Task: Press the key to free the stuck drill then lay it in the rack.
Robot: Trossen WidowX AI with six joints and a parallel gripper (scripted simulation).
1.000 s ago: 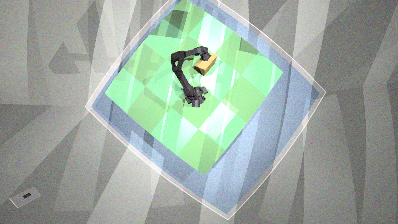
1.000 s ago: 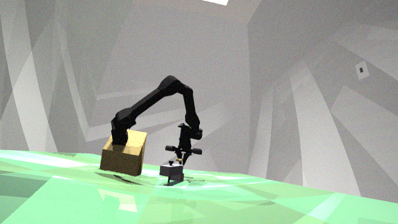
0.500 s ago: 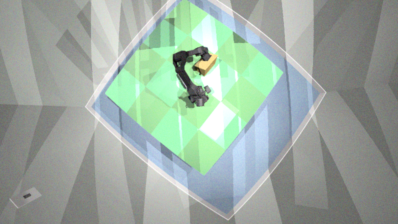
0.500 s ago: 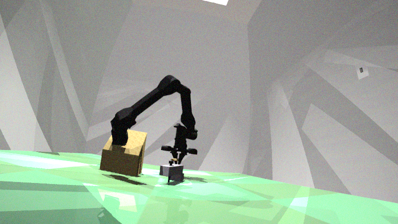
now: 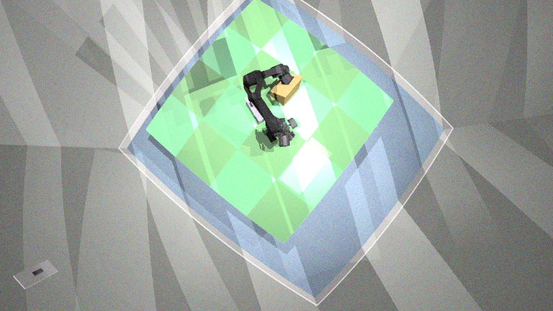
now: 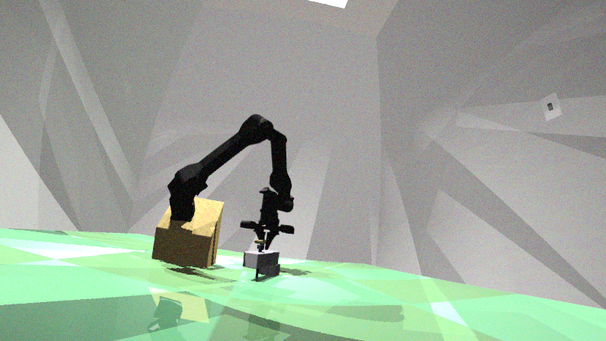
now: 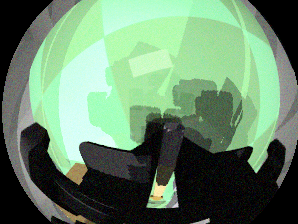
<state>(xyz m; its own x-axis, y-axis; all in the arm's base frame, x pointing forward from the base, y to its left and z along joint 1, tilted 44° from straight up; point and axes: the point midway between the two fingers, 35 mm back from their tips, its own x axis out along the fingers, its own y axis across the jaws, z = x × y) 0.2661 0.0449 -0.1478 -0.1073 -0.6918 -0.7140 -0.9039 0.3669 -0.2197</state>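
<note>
My gripper tip is 20 mm past the grey-tan rack, 40 mm to the left of it and 30 mm above it. Round my gripper tip: light grey shape 20 mm behind, 220 mm to the right, 10 mm below; then thin dark stem 40 mm behind, 250 mm to the right.
</note>
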